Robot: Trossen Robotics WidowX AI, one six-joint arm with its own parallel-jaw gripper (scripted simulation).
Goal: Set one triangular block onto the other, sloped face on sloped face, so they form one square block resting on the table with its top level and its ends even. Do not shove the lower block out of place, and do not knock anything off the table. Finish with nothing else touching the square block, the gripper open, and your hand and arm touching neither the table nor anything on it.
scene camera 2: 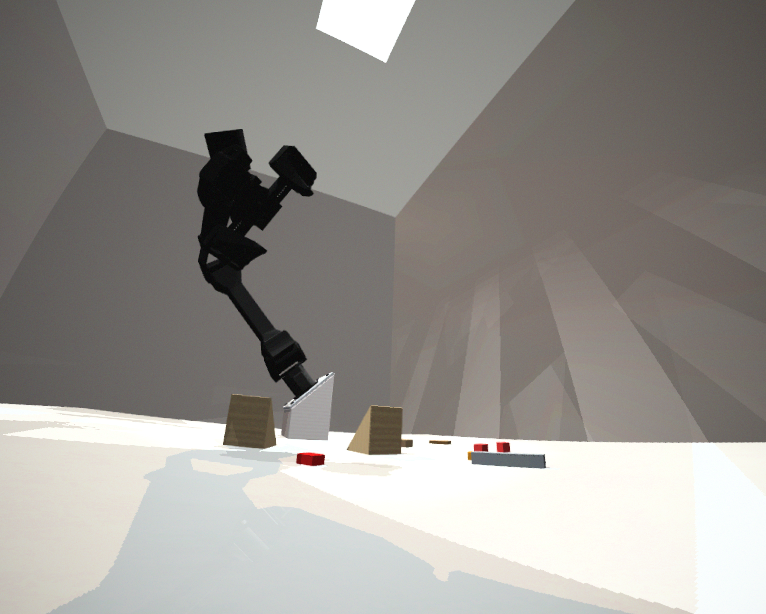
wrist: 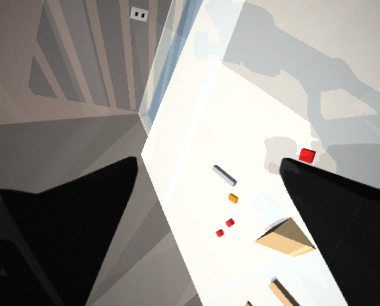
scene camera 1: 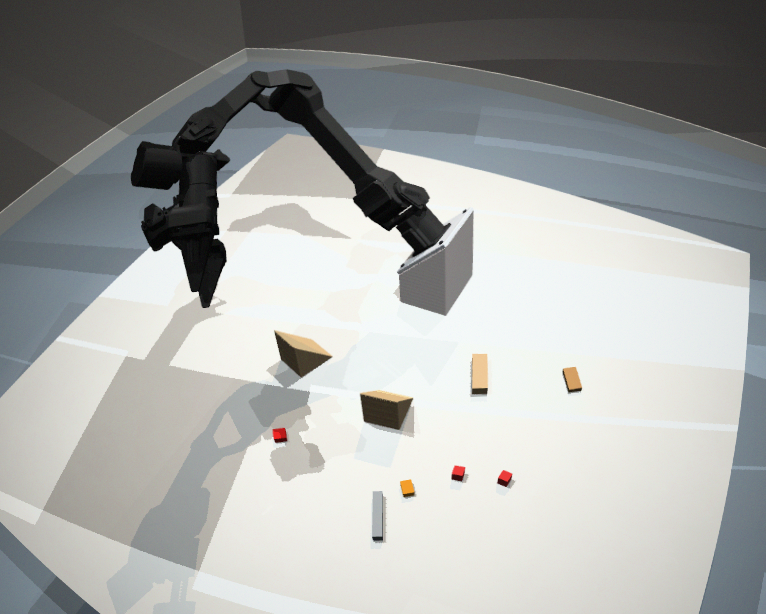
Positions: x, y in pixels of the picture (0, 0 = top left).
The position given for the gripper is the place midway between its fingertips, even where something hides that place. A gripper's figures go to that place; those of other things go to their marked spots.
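Wooden triangular block (scene camera 2: 250, 423): 44 cm from the lens. Gripper (scene camera 2: 287, 220): 37 cm from the lens.
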